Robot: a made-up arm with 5 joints.
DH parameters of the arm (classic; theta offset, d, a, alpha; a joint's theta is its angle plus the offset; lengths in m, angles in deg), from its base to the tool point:
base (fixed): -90 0.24 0.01 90
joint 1: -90 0.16 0.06 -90
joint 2: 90 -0.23 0.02 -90
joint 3: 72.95 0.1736 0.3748 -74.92
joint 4: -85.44 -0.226 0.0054 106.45
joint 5: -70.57 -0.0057 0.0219 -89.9
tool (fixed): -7.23 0.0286 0 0
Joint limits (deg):
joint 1: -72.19..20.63
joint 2: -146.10..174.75
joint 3: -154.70..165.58
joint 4: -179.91..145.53
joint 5: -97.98..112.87
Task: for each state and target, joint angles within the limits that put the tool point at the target. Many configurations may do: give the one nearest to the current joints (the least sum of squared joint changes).
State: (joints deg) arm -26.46 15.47 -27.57 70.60 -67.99
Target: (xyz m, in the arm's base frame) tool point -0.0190 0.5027 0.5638
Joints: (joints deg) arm -4.21 53.29 1.46 70.91 -69.37
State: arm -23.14 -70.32 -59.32 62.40 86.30
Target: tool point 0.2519 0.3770 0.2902
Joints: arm -54.54 -45.35 -42.44 61.62 89.06
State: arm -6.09 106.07 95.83 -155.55 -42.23
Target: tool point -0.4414 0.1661 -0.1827
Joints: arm 14.34 60.70 135.64 -154.03 -43.79
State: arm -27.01 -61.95 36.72 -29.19 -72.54
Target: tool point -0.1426 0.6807 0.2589
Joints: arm 3.51 -31.25 58.37 -23.33 -78.08
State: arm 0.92 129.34 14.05 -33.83 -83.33
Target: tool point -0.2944 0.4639 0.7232
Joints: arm -39.05 99.81 32.34 -31.68 -88.48
